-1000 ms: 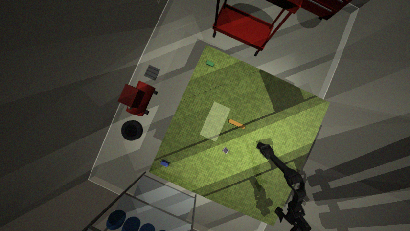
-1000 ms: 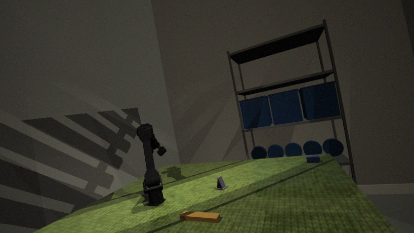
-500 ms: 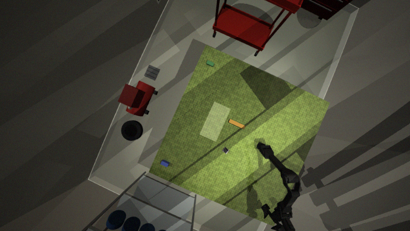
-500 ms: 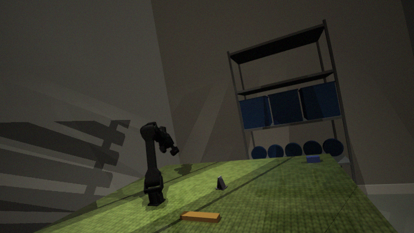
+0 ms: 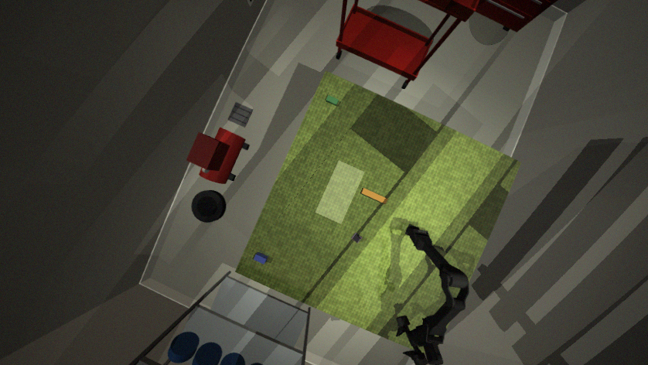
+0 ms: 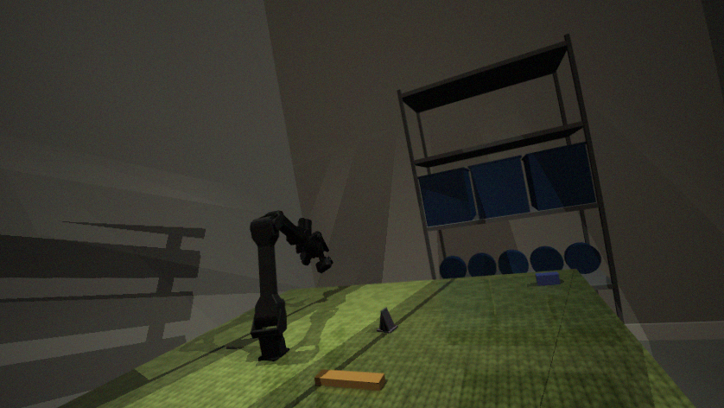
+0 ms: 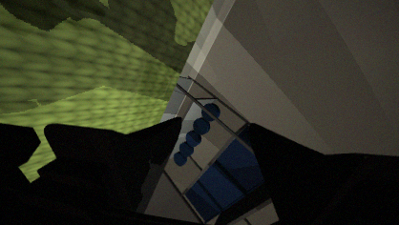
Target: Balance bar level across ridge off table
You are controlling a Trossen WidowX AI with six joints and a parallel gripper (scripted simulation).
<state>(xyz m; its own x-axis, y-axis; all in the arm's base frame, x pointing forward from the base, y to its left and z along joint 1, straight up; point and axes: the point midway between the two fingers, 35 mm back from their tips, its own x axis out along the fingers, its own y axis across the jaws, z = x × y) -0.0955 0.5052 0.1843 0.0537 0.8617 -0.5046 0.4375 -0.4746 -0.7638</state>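
The bar is 380 mm ahead of my gripper tip, 630 mm to the right of it and 160 mm below it. Round my gripper tip: green block 830 mm ahead, 1030 mm to the right, 160 mm below; small blue block 830 mm ahead, 30 mm to the right, 150 mm below.
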